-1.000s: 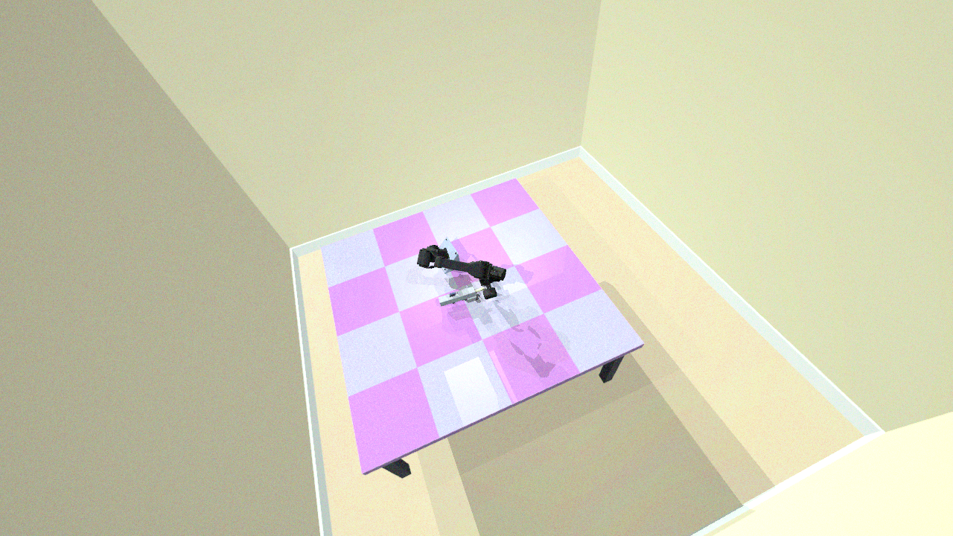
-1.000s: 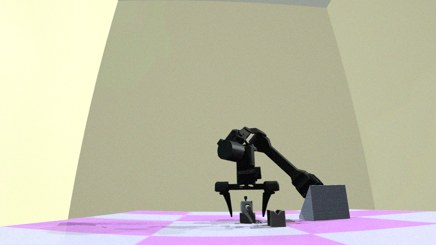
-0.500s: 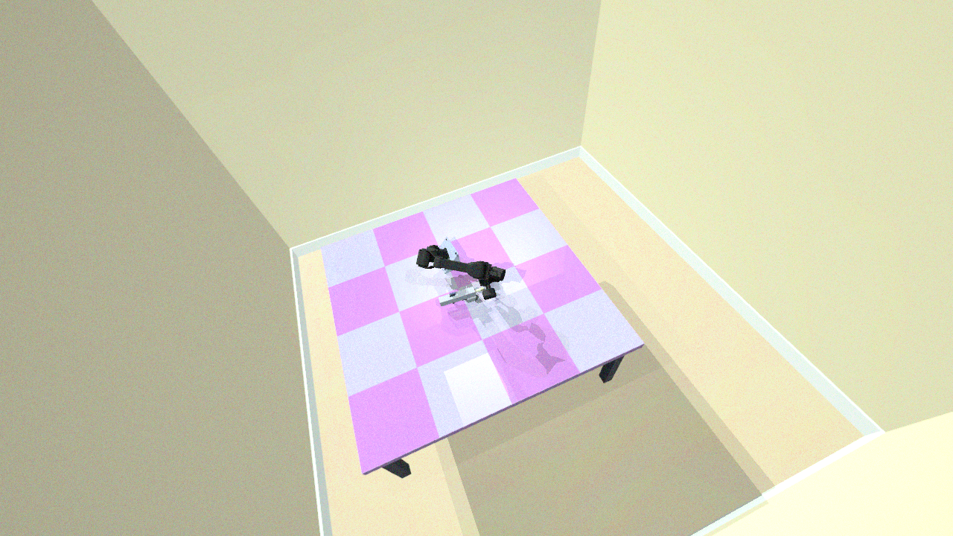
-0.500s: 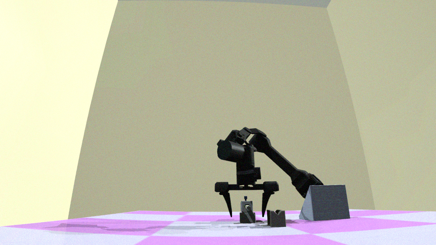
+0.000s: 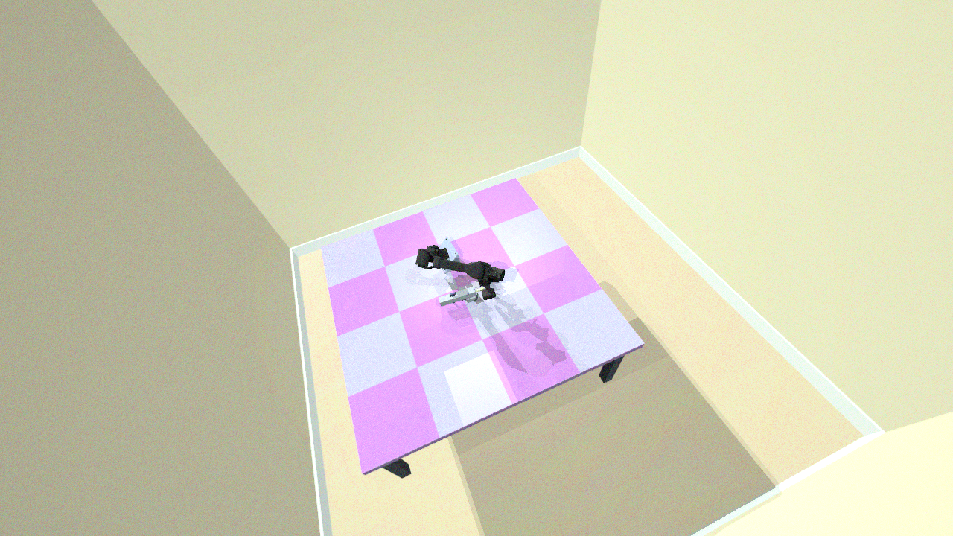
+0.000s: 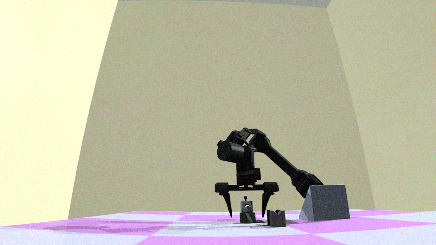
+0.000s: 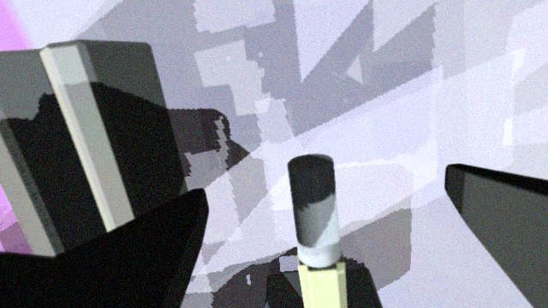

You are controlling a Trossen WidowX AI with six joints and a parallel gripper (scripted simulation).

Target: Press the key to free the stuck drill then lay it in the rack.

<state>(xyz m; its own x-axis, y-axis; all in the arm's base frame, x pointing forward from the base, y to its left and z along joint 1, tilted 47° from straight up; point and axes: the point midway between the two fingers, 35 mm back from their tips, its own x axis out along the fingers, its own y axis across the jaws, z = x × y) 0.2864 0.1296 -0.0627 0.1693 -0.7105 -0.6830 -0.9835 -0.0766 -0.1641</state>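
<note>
My gripper tip is now 1 cm past the drill, 4 cm to the left of it and 3 cm below it. Also, from my gripper tip: key (1 cm behind, 17 cm to the right, 3 cm above); grey holder block (1 cm behind, 14 cm to the right, 2 cm above); rack (8 cm behind, 3 cm to the left).
</note>
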